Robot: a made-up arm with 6 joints.
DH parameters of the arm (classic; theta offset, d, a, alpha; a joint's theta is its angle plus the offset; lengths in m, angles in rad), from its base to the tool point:
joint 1: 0 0.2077 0 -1.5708
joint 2: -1.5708 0 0.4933 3.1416
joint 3: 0 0 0 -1.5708
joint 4: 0 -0.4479 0 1.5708
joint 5: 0 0.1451 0 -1.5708
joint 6: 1.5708 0 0 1.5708
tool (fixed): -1.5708 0 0 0
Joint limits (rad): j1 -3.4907..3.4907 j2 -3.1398..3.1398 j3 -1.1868..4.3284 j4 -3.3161..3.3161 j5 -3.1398..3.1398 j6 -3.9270..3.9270
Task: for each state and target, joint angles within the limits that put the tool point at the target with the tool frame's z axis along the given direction. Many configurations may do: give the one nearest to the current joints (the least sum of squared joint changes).
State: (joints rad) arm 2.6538 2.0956 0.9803 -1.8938 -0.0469 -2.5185
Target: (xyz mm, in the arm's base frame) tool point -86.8 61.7 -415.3 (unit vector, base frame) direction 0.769 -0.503 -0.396
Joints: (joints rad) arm 2.9525 2.1603 0.1570 -1.2607 0.9447 -2.6525
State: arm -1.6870 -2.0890 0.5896 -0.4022 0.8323 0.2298
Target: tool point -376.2 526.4 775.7 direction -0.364 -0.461 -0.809
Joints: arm -1.1210 -1.2811 0.8665 -0.7113 1.0082 -0.2555
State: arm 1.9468 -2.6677 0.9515 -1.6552 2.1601 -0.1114
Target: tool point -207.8 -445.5 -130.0 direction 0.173 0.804 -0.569
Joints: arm 1.2514 -3.0466 0.0498 -1.9777 1.9037 0.4703
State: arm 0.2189 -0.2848 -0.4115 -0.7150 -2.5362 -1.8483
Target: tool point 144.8 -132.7 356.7 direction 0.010 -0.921 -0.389
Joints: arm 0.0693 -0.4054 -1.0887 -0.1927 -2.2159 -1.3128
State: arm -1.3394 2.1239 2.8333 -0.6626 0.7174 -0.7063
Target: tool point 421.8 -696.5 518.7 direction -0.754 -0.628 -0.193
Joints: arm -0.9000 1.6185 2.6593 -0.7864 0.2480 -0.8887
